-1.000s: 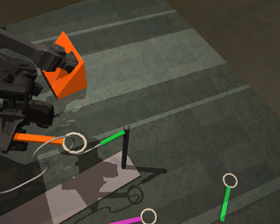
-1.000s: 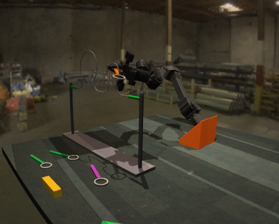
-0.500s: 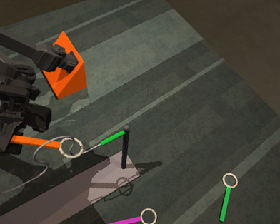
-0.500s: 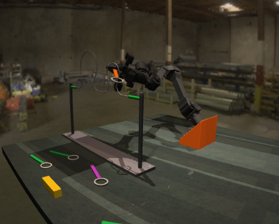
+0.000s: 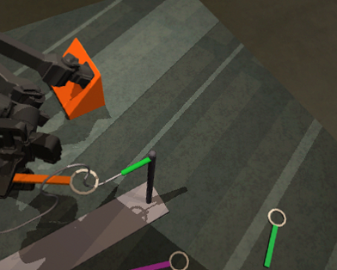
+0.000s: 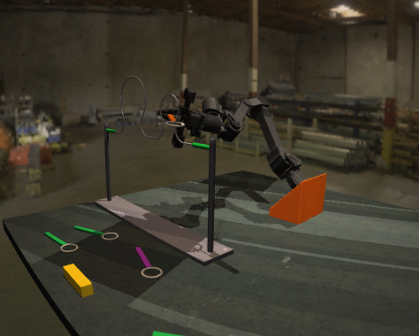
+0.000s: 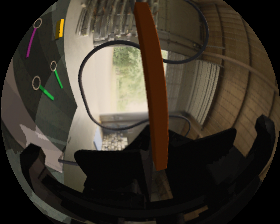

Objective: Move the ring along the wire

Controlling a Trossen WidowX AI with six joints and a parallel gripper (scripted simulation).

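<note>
The orange-handled ring is 1 cm ahead of my gripper tip, 10 cm to the left of it and 2 cm below it. The rest, counted from my gripper tip: green-handled ring: 27 cm ahead, 55 cm to the left, 36 cm below; yellow block: 38 cm ahead, 22 cm to the left, 35 cm below; magenta-handled ring: 19 cm ahead, 23 cm to the left, 36 cm below.
</note>
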